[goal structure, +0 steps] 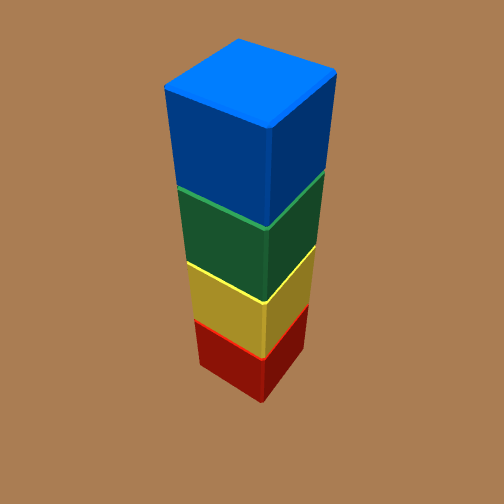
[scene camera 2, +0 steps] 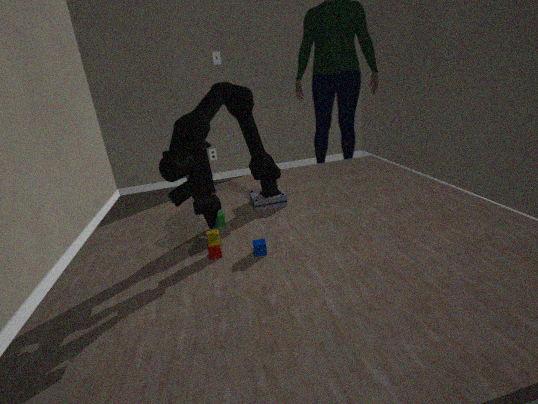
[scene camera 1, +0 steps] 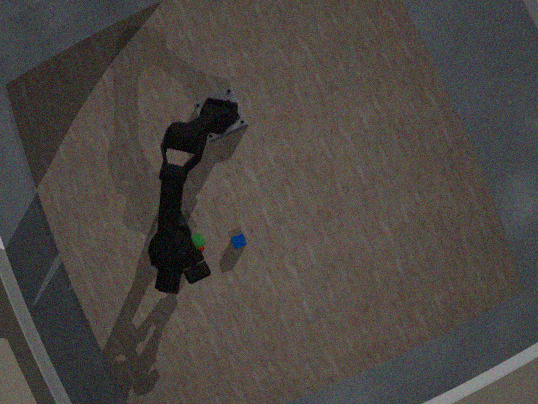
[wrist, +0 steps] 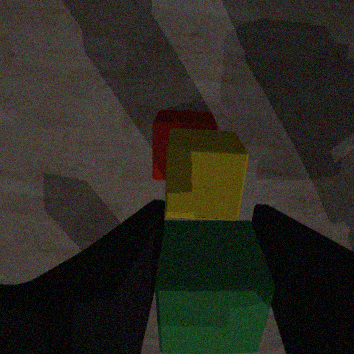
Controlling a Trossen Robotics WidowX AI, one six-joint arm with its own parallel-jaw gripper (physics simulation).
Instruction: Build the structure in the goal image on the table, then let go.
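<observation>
My gripper [scene camera 1: 195, 242] [scene camera 2: 216, 223] [wrist: 208, 213] is shut on a green block [scene camera 1: 199, 240] [scene camera 2: 221, 219] [wrist: 212, 320]. It holds the block in the air close to a two-block stack, with the green block appearing slightly higher than the stack's top in the second scene view. In the stack, a yellow block [scene camera 2: 213, 238] [wrist: 216, 182] sits on a red block [scene camera 2: 215, 252] [wrist: 159, 145], which stands on the wood-patterned surface. The red block [scene camera 1: 201, 248] is mostly hidden in the first scene view. A blue block [scene camera 1: 238, 241] [scene camera 2: 259, 247] stands apart, to the right of the stack.
The arm's grey base plate [scene camera 1: 242, 126] [scene camera 2: 270, 202] stands on the wood-patterned surface [scene camera 1: 360, 210] [scene camera 2: 350, 280], behind the blocks in the second scene view. Long arm shadows cross the surface. A standing person [scene camera 2: 336, 45] is at the back by the wall.
</observation>
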